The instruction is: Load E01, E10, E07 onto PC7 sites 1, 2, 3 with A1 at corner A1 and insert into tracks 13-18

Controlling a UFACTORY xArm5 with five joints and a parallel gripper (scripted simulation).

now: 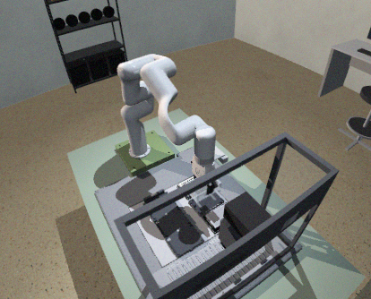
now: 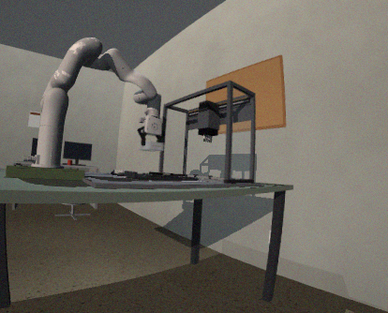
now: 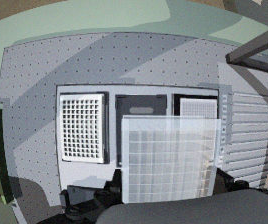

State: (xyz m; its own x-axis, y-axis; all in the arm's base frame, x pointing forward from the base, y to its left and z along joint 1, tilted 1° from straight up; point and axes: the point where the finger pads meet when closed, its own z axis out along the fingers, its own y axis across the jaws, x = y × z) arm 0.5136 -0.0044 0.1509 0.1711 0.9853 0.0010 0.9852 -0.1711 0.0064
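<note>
My hand is 40 mm past the plate carrier PC7, 160 mm to the left of it and 160 mm above it. Round my hand: pale block: 20 mm below; deep-well block E07: 100 mm ahead, 20 mm to the left, 150 mm below; nest S2: 10 mm behind, 30 mm to the left, 170 mm below.
</note>
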